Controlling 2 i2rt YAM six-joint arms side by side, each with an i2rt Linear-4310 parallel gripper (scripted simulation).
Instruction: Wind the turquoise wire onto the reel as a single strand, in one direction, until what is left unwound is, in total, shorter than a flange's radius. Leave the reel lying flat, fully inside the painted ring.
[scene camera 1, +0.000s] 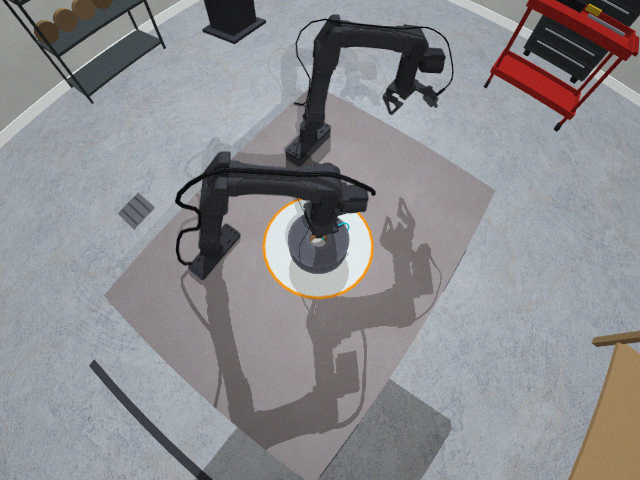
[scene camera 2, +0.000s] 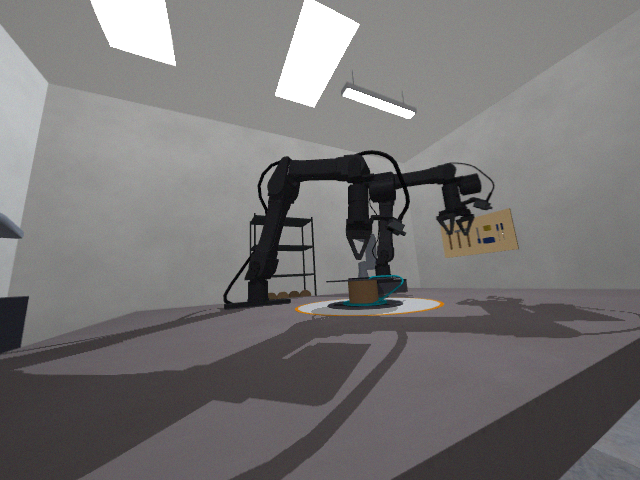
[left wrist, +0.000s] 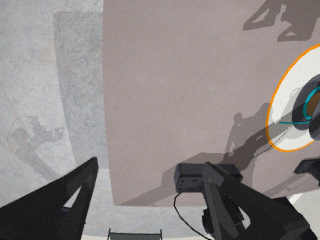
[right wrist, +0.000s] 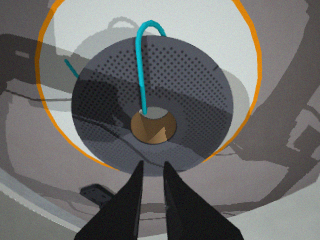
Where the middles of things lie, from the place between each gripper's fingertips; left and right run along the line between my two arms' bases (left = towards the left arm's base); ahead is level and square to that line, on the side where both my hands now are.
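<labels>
Reel (scene camera 1: 300, 237) relative to my left hand (scene camera 1: 397, 106): 500 mm to the right of it, 30 mm ahead of it, 190 mm below it.
Reel relative to my right hand (scene camera 2: 358, 259): 9 cm below it.
</labels>
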